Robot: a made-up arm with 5 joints.
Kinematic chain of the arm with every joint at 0, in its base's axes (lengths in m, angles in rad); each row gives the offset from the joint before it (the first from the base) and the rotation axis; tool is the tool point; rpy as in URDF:
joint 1: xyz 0.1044 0 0.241 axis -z
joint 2: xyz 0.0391 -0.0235 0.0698 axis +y
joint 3: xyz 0.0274 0 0.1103 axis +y
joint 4: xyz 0.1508 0 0.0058 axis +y
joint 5: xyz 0.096 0.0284 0 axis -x
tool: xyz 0 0 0 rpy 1.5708 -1.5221 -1.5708
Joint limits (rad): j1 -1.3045..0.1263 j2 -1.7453..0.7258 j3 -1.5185..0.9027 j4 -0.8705..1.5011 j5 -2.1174..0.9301
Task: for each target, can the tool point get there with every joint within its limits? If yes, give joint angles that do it. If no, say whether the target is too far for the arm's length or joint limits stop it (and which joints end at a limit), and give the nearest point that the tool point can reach.
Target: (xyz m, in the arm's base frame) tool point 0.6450 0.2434 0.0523
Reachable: no: too far | nearest point 0.4098 0.1375 0.2333 | short by 0.315 m
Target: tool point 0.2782 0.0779 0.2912
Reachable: yes | joints -0.3958 -0.2372 0.5260 1.2359 -0.8226
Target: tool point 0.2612 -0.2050 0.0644
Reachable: no: joint limits stop it (at a limit: joint 1, joint 2) | nearest point 0.2746 -0.0167 0.1312 | short by 0.200 m
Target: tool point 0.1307 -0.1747 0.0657
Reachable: no: joint limits stop it (at a limit: joint 1, joint 2, joint 3) | nearest point 0.1902 -0.0060 0.1389 | short by 0.193 m
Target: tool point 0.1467 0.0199 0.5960
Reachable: yes | joints -0.3347 -1.2209 0.2442 -0.3625 -0.1393
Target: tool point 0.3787 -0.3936 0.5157
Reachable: no: too far | nearest point 0.4241 -0.0357 0.5157 | short by 0.361 m
